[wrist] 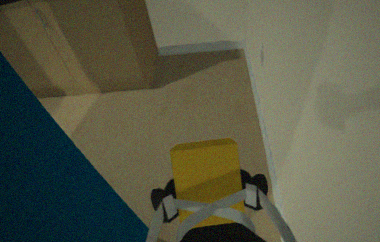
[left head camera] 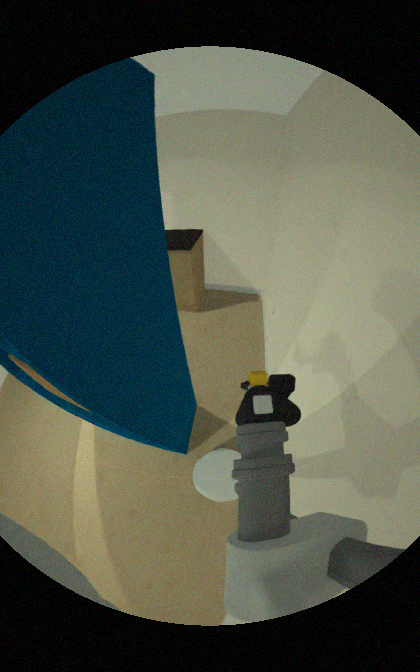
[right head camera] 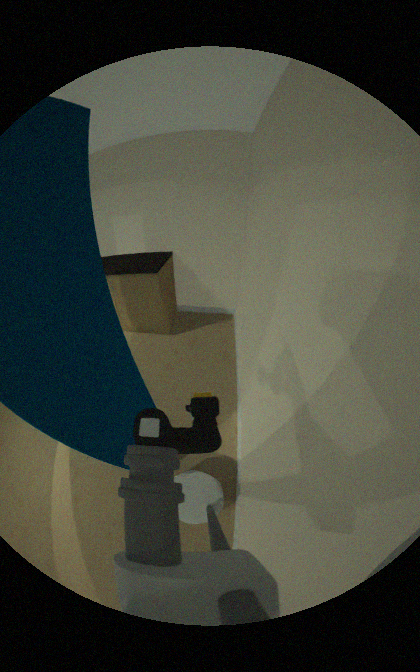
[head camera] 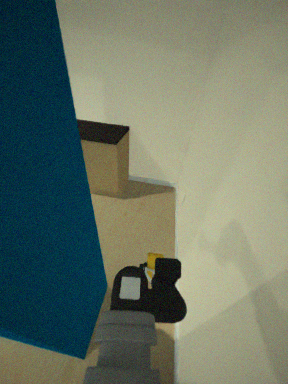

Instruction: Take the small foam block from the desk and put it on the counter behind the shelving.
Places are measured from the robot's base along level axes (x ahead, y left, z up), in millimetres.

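Pixels of known places: gripper, fingertip midpoint: (wrist: 208, 188) (head camera: 154, 266).
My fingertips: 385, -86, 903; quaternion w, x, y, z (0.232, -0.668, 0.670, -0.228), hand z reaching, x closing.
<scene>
Behind a point stands the place of what it marks, as x, y, z.
The small yellow foam block (head camera: 155, 260) (left head camera: 258, 378) (right head camera: 203, 395) (wrist: 207, 175) @[372, -87, 956] is held between the two fingertips of my gripper (wrist: 208, 188) @[385, -86, 903], which is shut on it. In the head camera views the dark gripper body partly hides the block. The counter (head camera: 106, 165) @[1766, 438, 546] (left head camera: 187, 277) (right head camera: 145, 300) (wrist: 100, 50) @[1782, 544, 407] has a wooden body and a dark top (head camera: 102, 132) @[1971, 507, 882] (left head camera: 184, 239) (right head camera: 137, 263). It stands ahead against the back wall, and its left part is hidden by the blue shelving (head camera: 45, 175) @[419, 243, 1290] (left head camera: 90, 250) (right head camera: 45, 280) (wrist: 45, 165) @[521, 228, 805]. The desk does not show.
The tall blue shelving stands close on the left of the gripper. A pale wall (head camera: 235, 200) @[580, -410, 1125] (left head camera: 340, 300) (right head camera: 320, 300) (wrist: 330, 150) @[558, -407, 642] runs along the right. Between them is a strip of wooden floor (head camera: 135, 225) @[1317, 13, -28] (left head camera: 225, 340) (right head camera: 200, 360) (wrist: 150, 120) @[1421, 267, -28]. The round white base part (left head camera: 217, 475) (right head camera: 200, 497) shows below the arm.
</scene>
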